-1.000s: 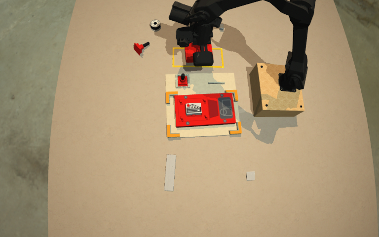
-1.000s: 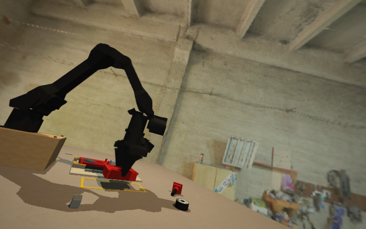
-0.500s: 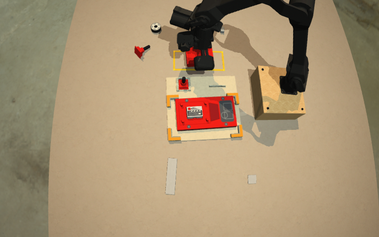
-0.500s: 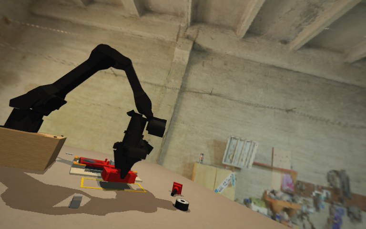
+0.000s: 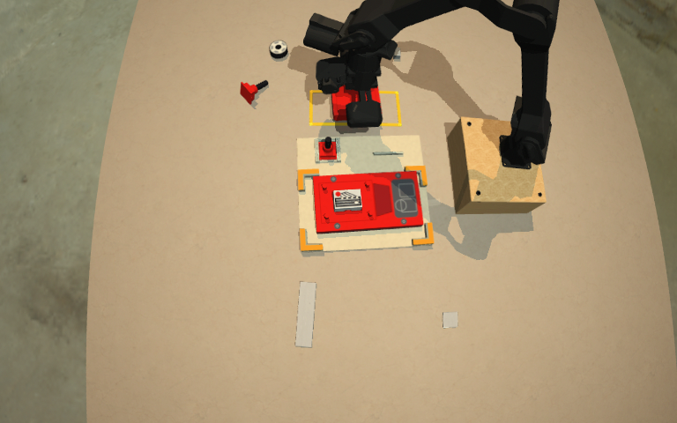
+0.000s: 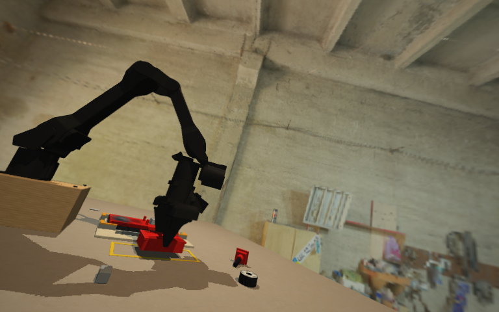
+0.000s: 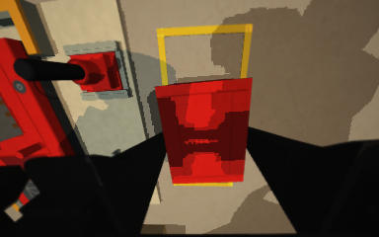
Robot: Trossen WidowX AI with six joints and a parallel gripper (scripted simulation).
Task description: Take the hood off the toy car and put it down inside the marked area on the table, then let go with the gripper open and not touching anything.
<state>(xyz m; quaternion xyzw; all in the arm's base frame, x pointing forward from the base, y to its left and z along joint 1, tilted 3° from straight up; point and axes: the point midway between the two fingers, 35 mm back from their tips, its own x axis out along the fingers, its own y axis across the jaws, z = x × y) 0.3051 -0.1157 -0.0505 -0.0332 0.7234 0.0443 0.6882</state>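
Right now the hood is right at my gripper tip. Also, from my gripper tip: black wheel (17 cm ahead, 14 cm to the right, 1 cm below); grey strip (42 cm to the left, 8 cm ahead, 2 cm below); grey square (43 cm to the left, 19 cm behind, 2 cm below).
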